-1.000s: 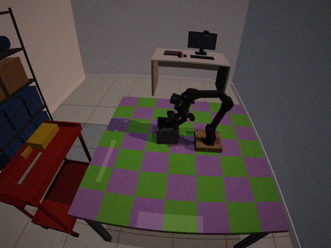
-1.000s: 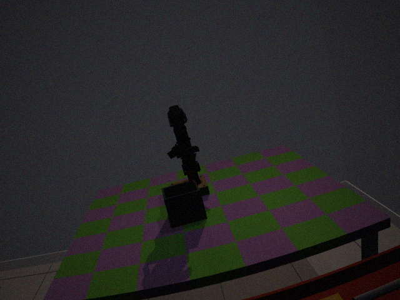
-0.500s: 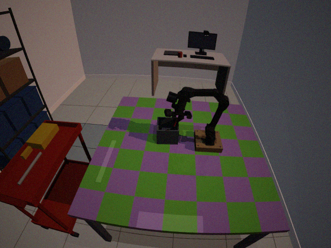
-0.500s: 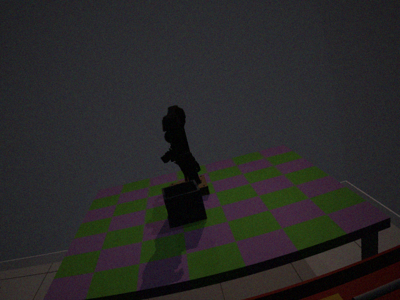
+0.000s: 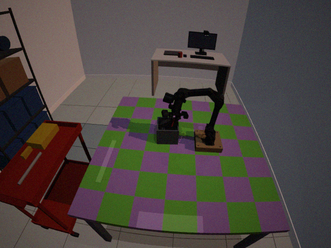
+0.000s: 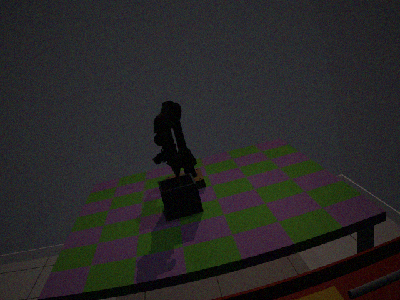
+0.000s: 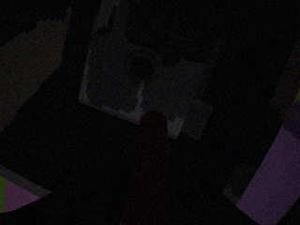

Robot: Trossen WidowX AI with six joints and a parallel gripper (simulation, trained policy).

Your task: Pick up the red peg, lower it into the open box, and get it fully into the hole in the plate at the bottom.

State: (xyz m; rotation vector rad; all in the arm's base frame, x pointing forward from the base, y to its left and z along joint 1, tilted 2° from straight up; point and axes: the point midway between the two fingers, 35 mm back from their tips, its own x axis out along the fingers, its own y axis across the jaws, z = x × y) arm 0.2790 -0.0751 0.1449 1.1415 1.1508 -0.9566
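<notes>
My gripper tip is now 110 mm above the grey plate, 30 mm short of it and 20 mm to the left of it. Also, from my gripper tip: red peg: 10 mm above.
</notes>
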